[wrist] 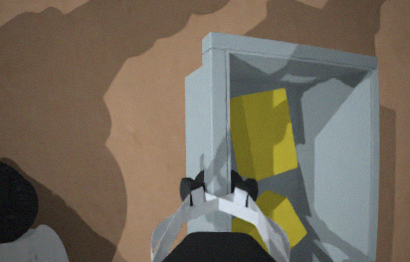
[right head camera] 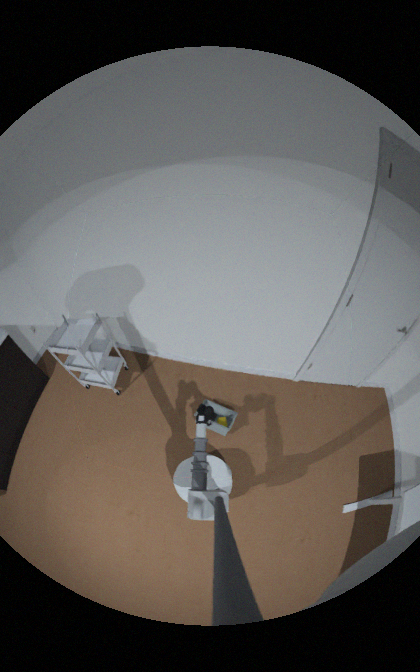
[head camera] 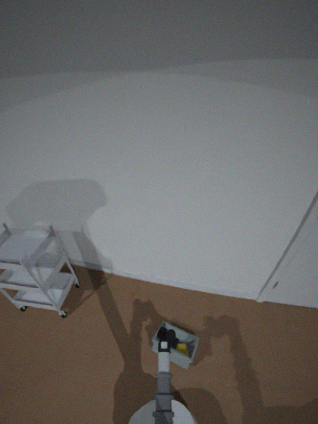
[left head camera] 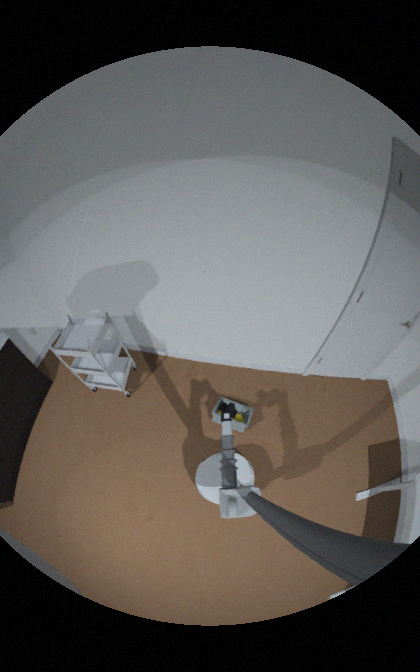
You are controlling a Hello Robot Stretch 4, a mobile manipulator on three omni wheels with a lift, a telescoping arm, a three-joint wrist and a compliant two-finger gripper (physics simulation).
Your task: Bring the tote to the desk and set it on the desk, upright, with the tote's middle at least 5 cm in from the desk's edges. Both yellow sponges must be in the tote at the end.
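Frame: origin at the robot's base, x right, y ahead, z up, level; centimetres.
Where they show: gripper, fingertip midpoint: (wrist: 218, 184).
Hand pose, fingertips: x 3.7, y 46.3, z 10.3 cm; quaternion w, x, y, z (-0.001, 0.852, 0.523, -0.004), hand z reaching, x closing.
Observation:
Things, the pixels of their centre, and the offset from my fingertips.
- grey tote, body centre: (wrist: 273, 191) (head camera: 174, 344) dx +4.3, dy +5.0, dz -4.1 cm
- second yellow sponge, body centre: (wrist: 259, 236) (head camera: 182, 351) dx +9.9, dy +1.2, dz -7.4 cm
The grey tote (head camera: 181, 360) (left head camera: 238, 427) (right head camera: 219, 430) (wrist: 218, 110) is in front of my base, its open side up. In the wrist view it looks tipped, with the outer face of the gripped side showing. My gripper (head camera: 166, 336) (left head camera: 228, 410) (right head camera: 205, 414) (wrist: 218, 184) is shut on the tote's side wall, one fingertip outside and one inside. One yellow sponge (wrist: 262, 135) lies inside against the gripped wall. The second yellow sponge (wrist: 283, 218) lies inside near the fingers, partly hidden by them. I cannot identify the desk for certain.
A white three-shelf cart (head camera: 39, 284) (left head camera: 70, 352) (right head camera: 65, 349) stands at the left by the wall. A large dark piece of furniture (left head camera: 22, 395) (right head camera: 20, 395) is at the far left. A door (left head camera: 380, 280) (right head camera: 365, 300) is at the right. My round base (left head camera: 205, 480) is behind the tote.

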